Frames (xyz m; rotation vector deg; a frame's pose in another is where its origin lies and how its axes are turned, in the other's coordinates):
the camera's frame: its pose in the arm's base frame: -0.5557 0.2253 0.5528 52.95 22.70 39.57
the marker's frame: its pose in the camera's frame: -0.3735 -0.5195 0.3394 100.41 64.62 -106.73
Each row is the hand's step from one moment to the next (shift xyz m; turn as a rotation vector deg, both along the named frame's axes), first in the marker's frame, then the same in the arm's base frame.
Working: the marker's frame: its pose in the arm's base frame: -0.4334 -0.4487 0.3174 58.94 150.57 -75.84

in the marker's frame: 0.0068 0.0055 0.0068 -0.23 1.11 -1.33
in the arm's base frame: -0.0040 0.0011 -0.0103 1.15 1.31 0.13
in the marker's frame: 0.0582 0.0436 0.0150 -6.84 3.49 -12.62
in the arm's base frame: -0.0247 0.0393 -0.0580 10.60 6.87 7.65
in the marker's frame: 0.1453 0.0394 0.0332 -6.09 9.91 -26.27
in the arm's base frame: -0.0999 0.0719 -0.0928 17.20 19.87 11.61
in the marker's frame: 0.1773 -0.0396 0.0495 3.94 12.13 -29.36
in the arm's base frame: -0.1739 0.0443 -0.0569 11.42 28.52 8.99
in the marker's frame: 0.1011 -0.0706 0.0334 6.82 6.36 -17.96
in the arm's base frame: -0.1277 0.0013 -0.0018 2.94 19.41 4.92
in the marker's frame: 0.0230 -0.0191 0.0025 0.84 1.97 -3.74
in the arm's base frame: -0.0295 0.0027 0.0050 1.43 4.00 0.74
